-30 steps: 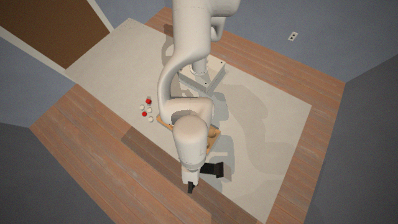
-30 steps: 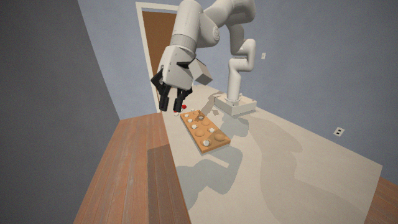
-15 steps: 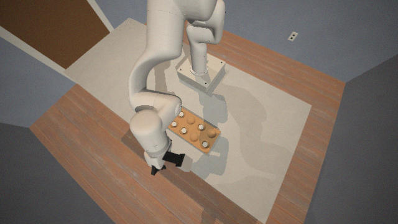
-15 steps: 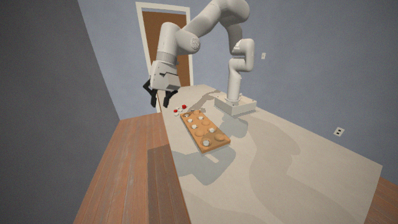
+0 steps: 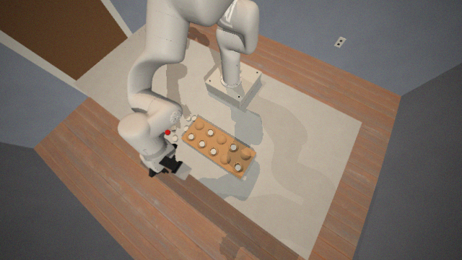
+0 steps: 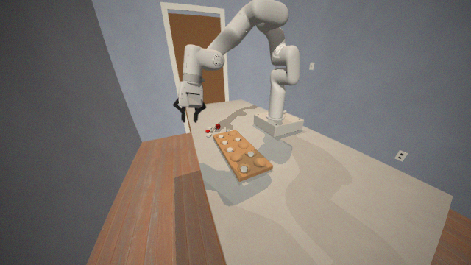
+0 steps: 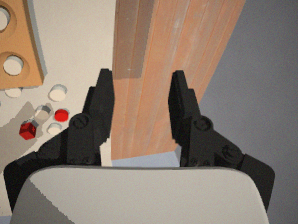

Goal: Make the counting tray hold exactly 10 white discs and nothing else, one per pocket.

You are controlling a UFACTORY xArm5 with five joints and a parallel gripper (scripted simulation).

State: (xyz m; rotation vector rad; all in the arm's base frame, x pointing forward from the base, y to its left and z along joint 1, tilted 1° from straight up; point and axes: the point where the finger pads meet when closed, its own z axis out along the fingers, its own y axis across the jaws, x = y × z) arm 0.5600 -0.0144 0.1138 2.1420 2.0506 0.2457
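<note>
Right now my hand is 22 cm past the red cube, 21 cm to the left of it and 18 cm above it. The rest, counted from my hand: red disc: 13 cm behind, 19 cm to the right, 18 cm below; then wooden counting tray: 18 cm behind, 11 cm to the left, 18 cm below.
</note>
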